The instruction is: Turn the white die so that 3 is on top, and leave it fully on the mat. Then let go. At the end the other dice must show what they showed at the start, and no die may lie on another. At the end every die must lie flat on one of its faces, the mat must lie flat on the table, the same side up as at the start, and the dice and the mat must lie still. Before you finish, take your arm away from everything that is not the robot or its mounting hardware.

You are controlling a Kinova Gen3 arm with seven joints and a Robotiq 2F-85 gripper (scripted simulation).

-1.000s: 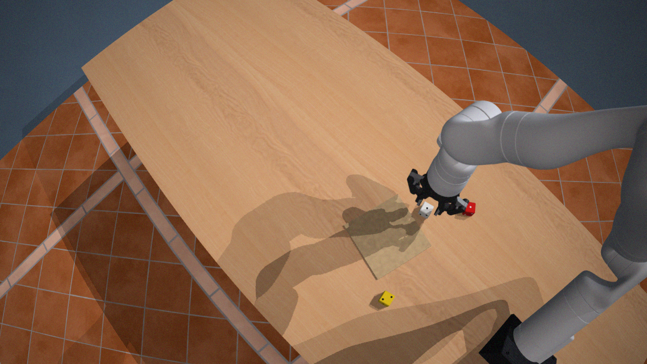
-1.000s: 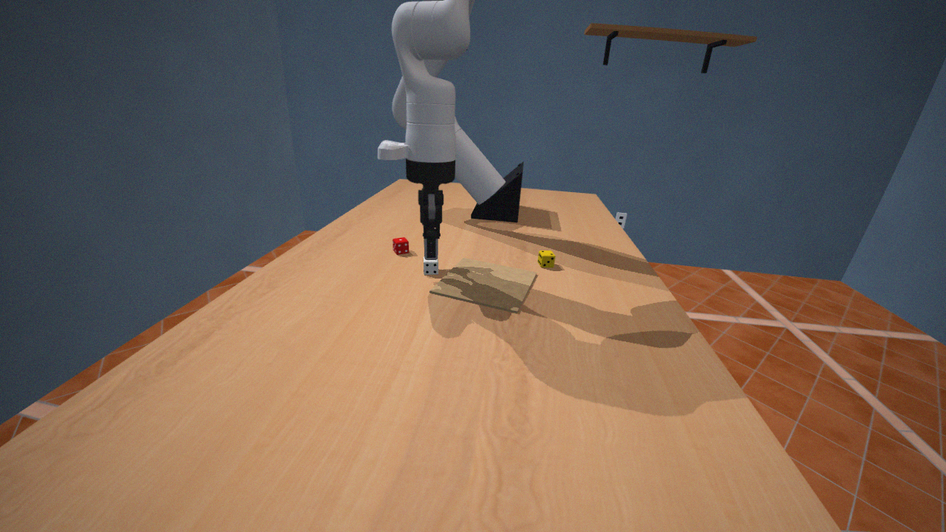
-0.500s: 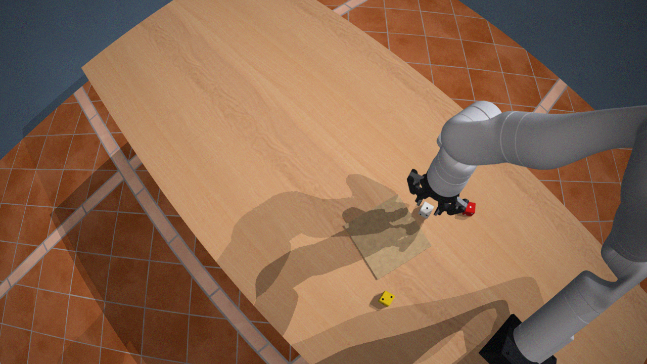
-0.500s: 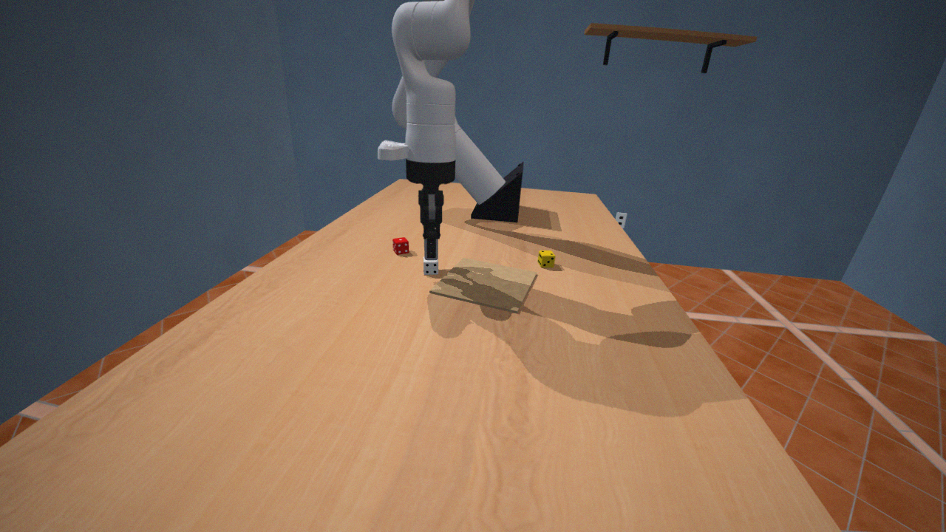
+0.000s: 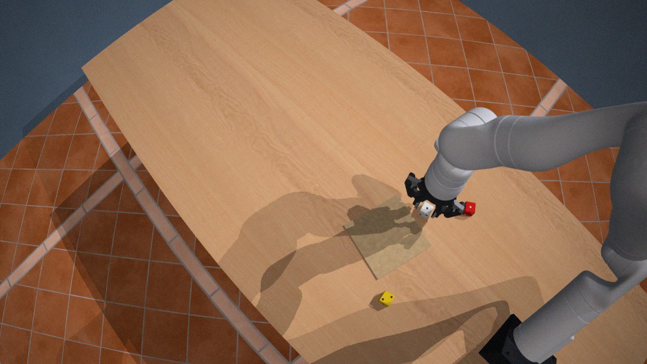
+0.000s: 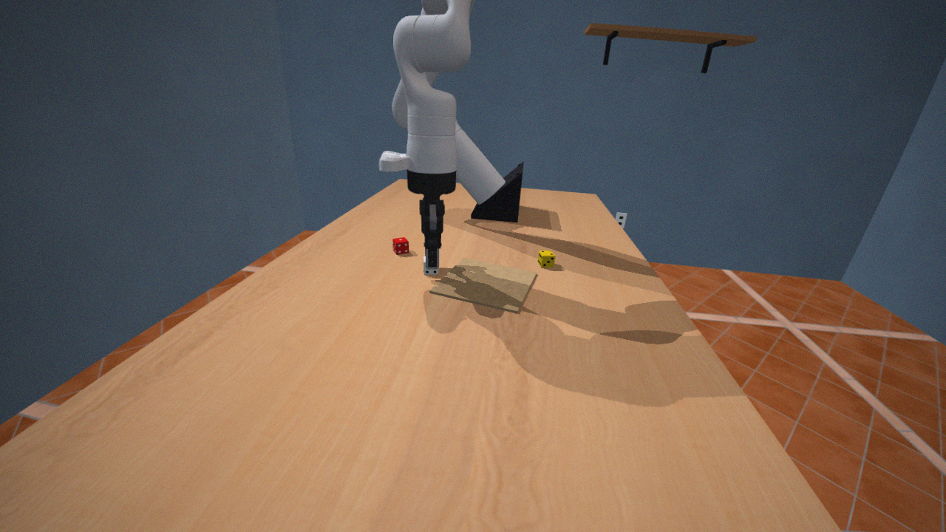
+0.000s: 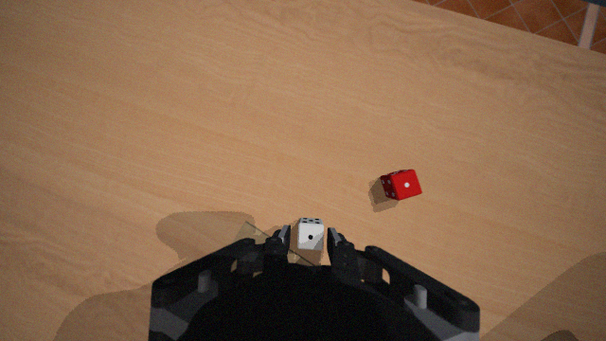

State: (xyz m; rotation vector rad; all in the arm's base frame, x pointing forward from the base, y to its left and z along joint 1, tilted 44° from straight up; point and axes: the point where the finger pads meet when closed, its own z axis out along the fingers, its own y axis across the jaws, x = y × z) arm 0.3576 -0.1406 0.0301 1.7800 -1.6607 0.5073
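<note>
The white die lies 20 mm below my hand. Also, from my hand: tan mat 90 mm to the left, 30 mm below, 30 mm ahead; then yellow die 210 mm to the left, 50 mm behind, 20 mm below; then red die 80 mm behind, 70 mm to the right, 20 mm below.
</note>
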